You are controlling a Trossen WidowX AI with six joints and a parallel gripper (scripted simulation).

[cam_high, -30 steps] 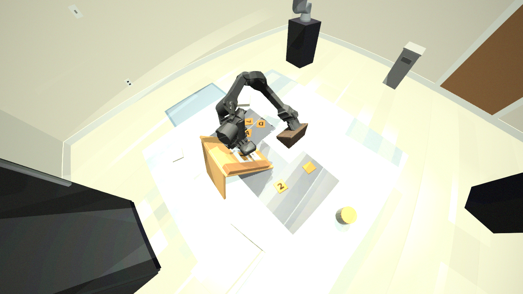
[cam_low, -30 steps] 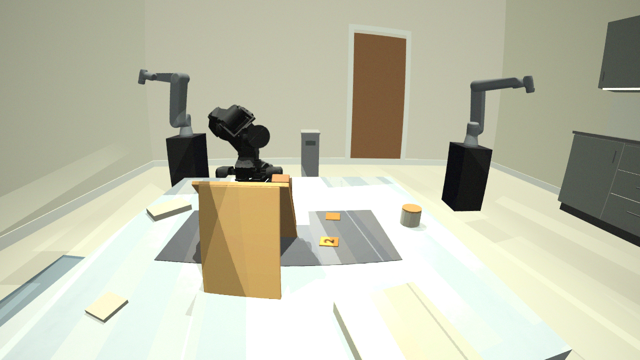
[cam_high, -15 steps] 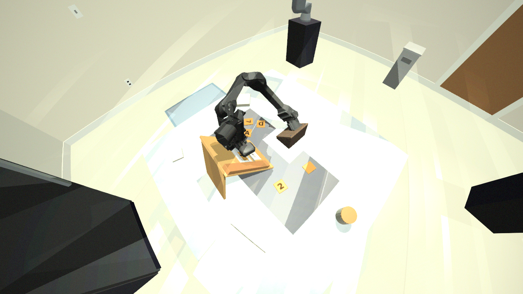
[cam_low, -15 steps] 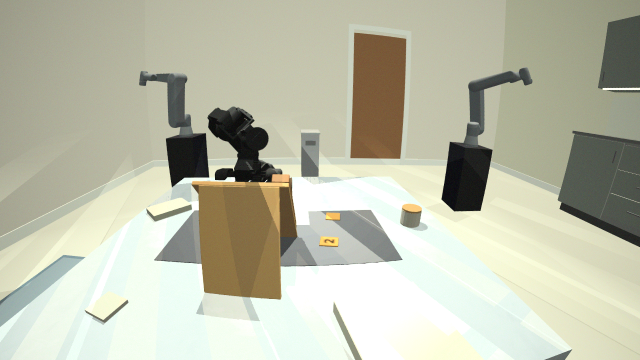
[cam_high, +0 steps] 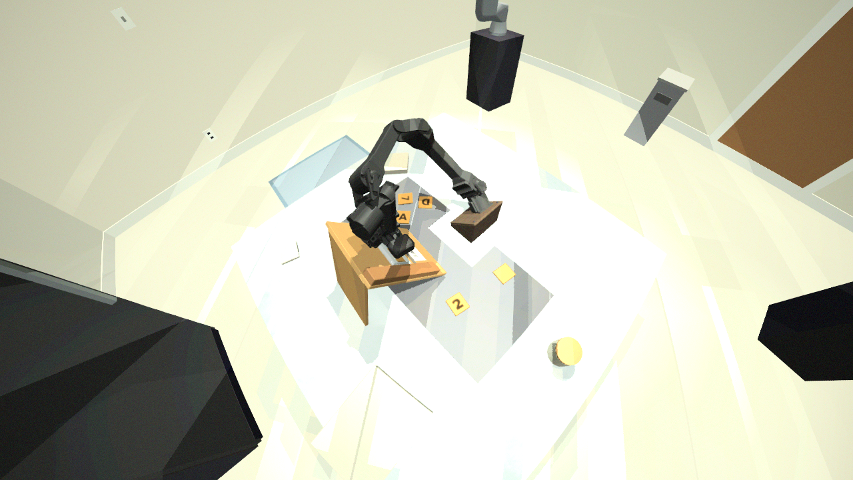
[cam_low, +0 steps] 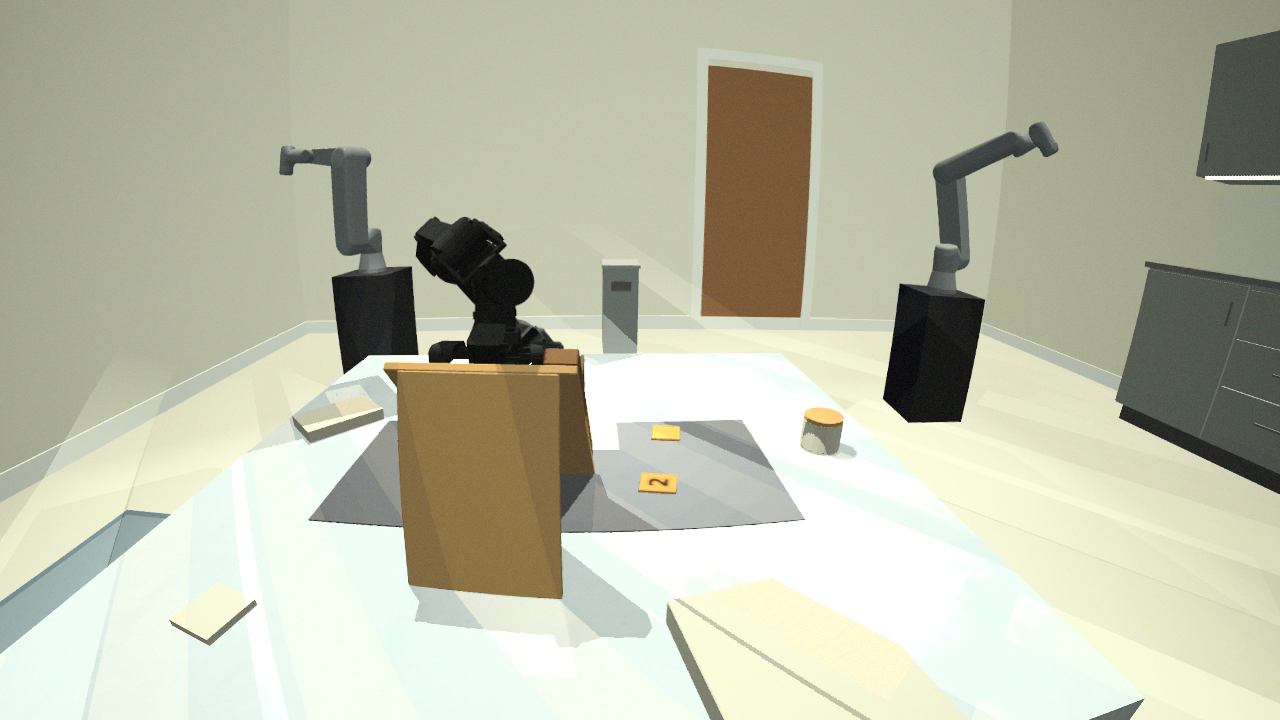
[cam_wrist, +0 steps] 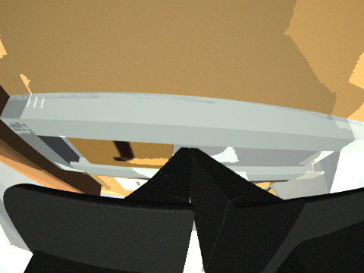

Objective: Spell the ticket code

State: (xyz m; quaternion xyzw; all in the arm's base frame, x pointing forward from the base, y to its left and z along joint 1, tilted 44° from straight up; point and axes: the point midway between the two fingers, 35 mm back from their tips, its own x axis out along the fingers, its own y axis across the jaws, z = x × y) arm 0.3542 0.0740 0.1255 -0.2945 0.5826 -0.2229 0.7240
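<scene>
Now: gripper tip 60 mm past the white ticket, 20 mm to the right of it and 90 mm above it. From my gripper tip the other things lie so: grey mat: 170 mm behind, 50 mm to the left, 160 mm below; then pale pad: 310 mm ahead, 310 mm to the right, 150 mm below; then round tan-lidded canister: 230 mm behind, 560 mm to the left, 130 mm below.
</scene>
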